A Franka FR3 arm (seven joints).
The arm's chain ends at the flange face. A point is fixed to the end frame.
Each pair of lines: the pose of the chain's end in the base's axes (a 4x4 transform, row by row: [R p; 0 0 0 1], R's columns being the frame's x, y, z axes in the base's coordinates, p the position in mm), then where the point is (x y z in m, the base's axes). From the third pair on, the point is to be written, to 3 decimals.
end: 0.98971 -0.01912 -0.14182 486.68; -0.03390 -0.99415 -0.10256 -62.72; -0.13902 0.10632 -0.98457 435.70; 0 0 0 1
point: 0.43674 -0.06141 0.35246
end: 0.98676 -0.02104 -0.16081 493.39; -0.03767 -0.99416 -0.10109 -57.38; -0.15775 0.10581 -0.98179 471.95; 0 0 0 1
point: 0.44189 -0.05579 0.38967
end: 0.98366 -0.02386 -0.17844 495.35; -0.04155 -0.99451 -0.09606 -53.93; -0.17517 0.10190 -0.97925 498.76; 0 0 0 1
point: 0.442 -0.052 0.417
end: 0.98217 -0.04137 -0.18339 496.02; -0.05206 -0.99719 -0.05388 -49.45; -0.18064 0.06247 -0.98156 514.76; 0 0 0 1
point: 0.443 -0.043 0.434
